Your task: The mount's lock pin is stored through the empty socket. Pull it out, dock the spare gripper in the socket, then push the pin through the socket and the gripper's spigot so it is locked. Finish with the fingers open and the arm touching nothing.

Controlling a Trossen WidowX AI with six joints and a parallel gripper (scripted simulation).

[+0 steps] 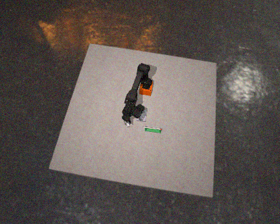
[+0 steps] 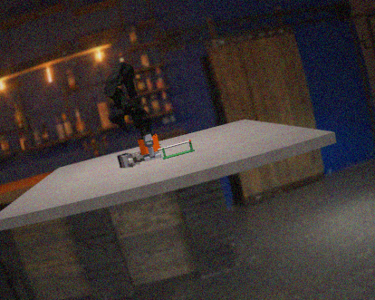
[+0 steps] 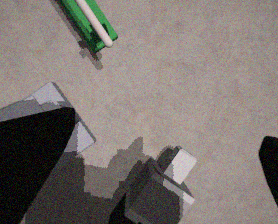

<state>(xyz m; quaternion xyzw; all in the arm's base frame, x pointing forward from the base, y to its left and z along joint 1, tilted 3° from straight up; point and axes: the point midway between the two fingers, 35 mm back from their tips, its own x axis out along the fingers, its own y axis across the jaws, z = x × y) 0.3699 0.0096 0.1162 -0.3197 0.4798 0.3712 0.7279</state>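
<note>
The spare gripper lies 120 mm below my gripper tip, 80 mm to the right of it and 30 mm behind it. From my gripper tip the other things lie so: green pin cradle (160 mm to the left, 130 mm below, 20 mm behind); then mount (110 mm behind, 100 mm below, 30 mm to the left).
</note>
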